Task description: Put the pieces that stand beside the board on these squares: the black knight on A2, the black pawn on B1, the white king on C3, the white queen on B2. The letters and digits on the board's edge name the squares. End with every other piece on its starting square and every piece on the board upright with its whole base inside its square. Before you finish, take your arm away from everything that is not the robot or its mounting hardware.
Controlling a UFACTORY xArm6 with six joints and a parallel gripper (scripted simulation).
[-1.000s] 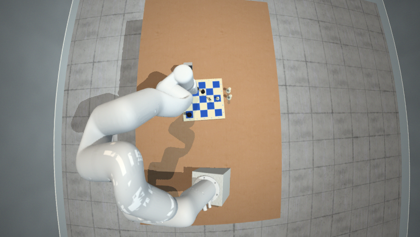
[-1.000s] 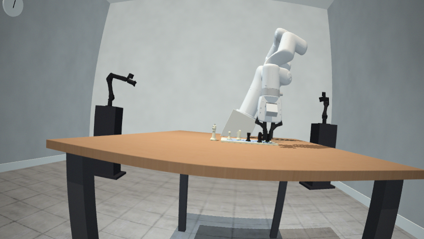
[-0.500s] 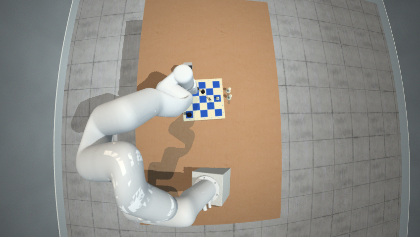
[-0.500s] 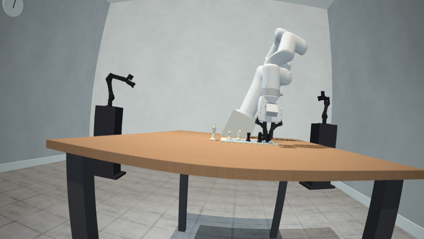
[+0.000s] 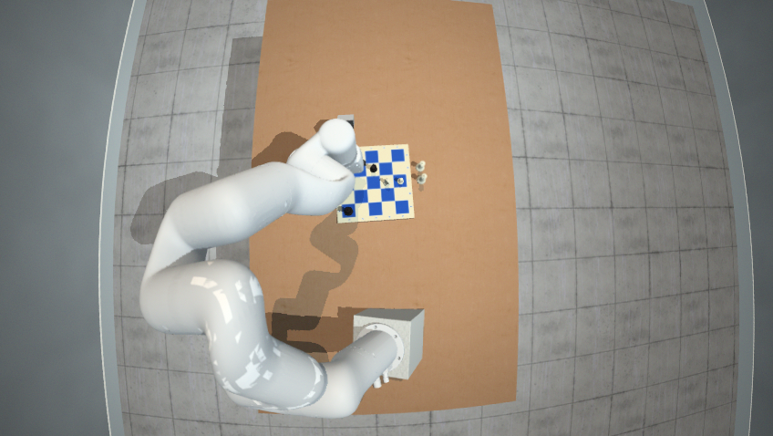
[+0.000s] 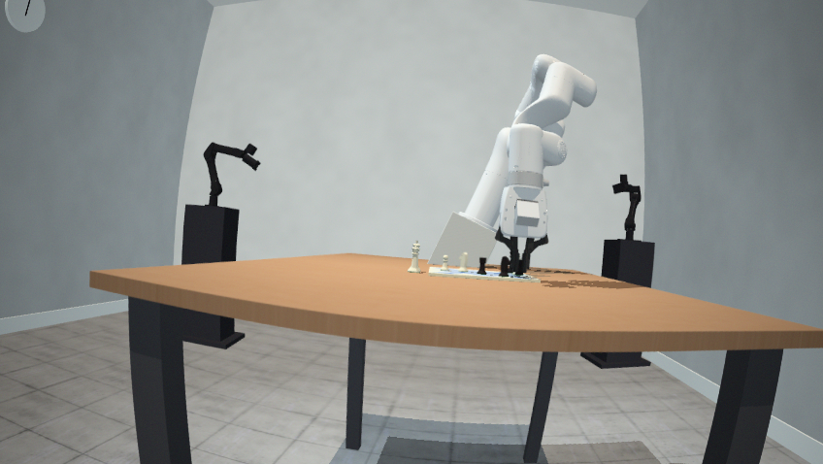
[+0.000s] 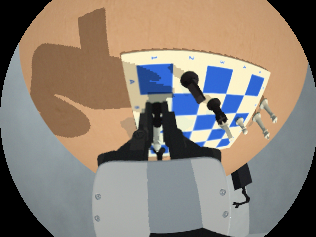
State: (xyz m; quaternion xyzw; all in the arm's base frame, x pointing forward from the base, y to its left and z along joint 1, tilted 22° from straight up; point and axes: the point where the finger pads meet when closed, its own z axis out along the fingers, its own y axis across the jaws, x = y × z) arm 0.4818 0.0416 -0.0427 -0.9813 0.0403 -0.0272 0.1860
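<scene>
My gripper is now 210 mm to the left of the white piece and 50 mm past it. Also, from my hand: black chess piece 120 mm behind, 10 mm to the left; then pale piece 110 mm to the right, 50 mm behind, 10 mm below; then chessboard 70 mm to the right, 40 mm behind, 30 mm below.
</scene>
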